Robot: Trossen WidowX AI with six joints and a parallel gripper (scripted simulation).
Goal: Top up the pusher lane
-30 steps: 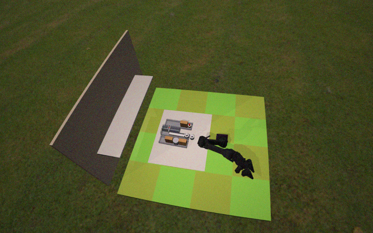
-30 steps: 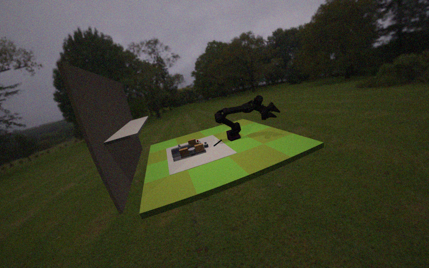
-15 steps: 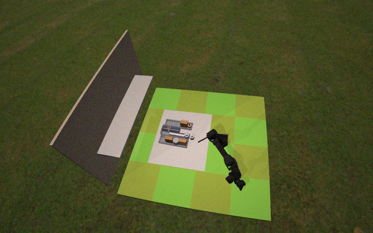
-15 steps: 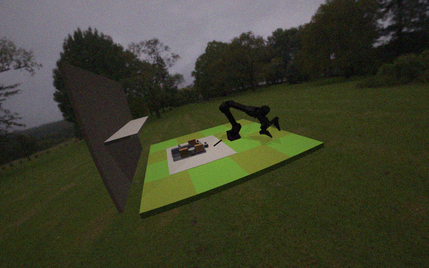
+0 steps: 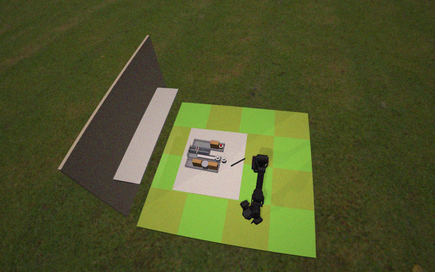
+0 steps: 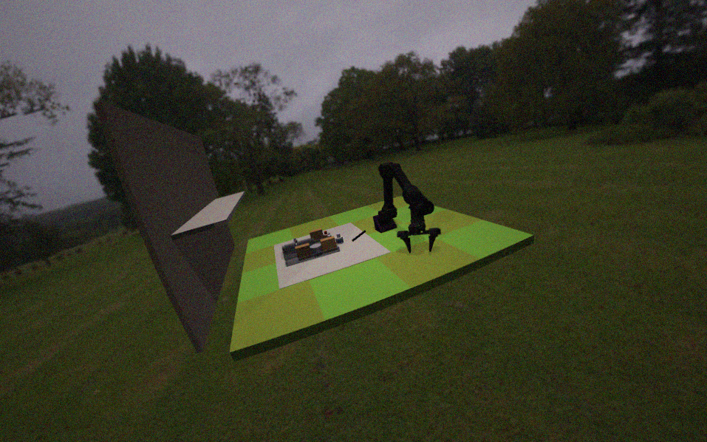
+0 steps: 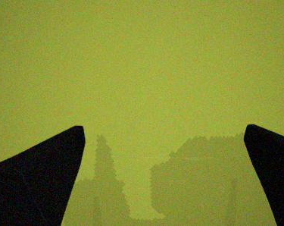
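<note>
My gripper tip is 360 mm short of the grey round tin, 420 mm to the left of it and 10 mm below it. Round my gripper tip: thin black rod: 80 mm ahead, 470 mm to the right, 10 mm below; then grey sprung lane: 400 mm ahead, 530 mm to the right; then pusher plate: 360 mm ahead, 530 mm to the right, 30 mm above.
</note>
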